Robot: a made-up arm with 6 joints.
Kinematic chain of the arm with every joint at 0, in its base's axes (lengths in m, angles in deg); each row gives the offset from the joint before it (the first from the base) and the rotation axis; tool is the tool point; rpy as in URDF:
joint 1: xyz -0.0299 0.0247 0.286 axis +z
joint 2: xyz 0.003 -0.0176 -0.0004 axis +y
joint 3: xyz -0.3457 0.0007 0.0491 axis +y
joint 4: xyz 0.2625 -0.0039 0.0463 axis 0.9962 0 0.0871
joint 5: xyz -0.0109 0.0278 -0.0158 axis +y
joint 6: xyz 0.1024 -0.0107 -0.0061 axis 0.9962 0 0.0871
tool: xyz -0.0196 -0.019 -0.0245 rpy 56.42 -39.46 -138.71
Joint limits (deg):
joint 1: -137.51..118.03
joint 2: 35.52..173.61
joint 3: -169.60..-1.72
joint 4: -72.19..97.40
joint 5: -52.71..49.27
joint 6: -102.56..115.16
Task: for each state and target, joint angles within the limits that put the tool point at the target. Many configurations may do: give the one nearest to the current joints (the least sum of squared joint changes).
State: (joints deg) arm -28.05 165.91 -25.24 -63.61 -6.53 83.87
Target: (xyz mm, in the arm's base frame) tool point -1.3 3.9 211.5
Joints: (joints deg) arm -19.12 162.26 -3.45 -53.25 -21.18 91.72
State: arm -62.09 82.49 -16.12 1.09 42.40 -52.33
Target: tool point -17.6 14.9 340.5
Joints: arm -57.40 72.96 -2.72 24.98 49.27 -42.59
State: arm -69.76 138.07 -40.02 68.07 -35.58 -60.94
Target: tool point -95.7 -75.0 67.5
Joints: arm -97.25 173.61 -24.89 69.13 -40.12 -61.28
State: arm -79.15 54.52 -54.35 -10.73 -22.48 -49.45
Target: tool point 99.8 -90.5 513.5
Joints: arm -30.62 55.36 -31.34 -10.54 -21.50 -49.07
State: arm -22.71 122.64 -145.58 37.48 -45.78 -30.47
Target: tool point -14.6 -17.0 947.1
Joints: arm -16.71 69.89 -133.83 37.85 -35.37 -28.95
